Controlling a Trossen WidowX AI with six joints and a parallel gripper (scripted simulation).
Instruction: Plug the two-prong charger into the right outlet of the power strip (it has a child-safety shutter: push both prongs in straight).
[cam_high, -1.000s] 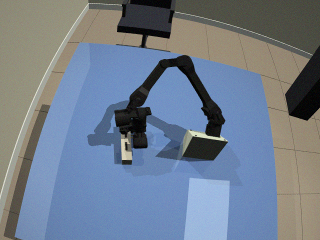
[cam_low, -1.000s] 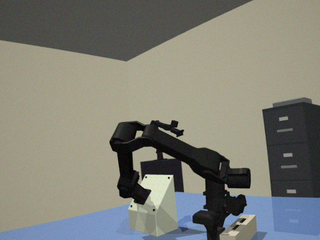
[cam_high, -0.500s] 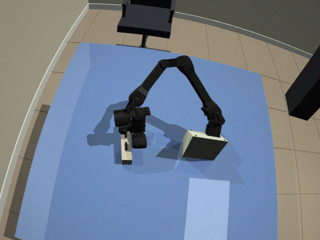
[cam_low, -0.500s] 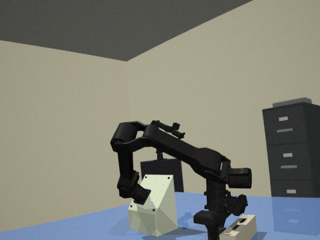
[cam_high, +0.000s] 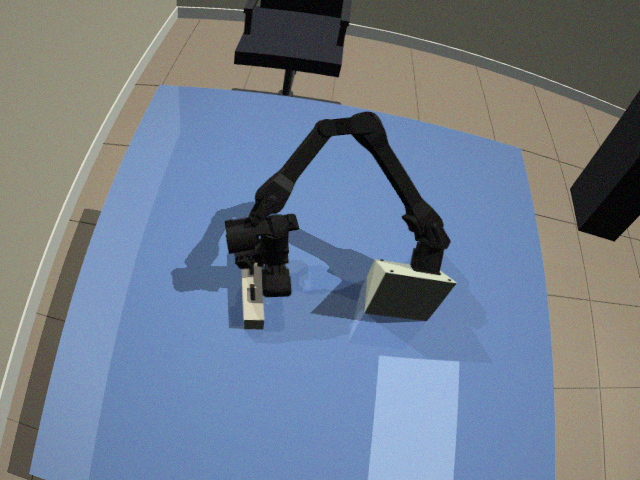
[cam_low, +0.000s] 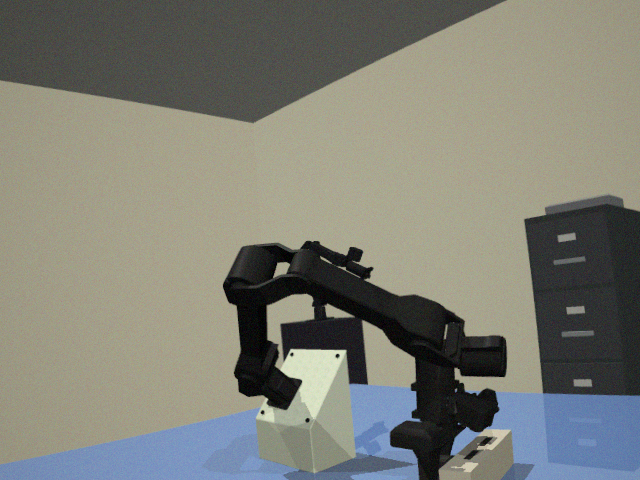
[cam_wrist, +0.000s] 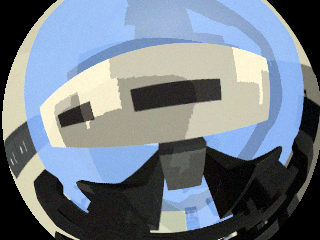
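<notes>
The dark grey charger is 2 cm ahead of my gripper tip and 1 cm above it.
</notes>
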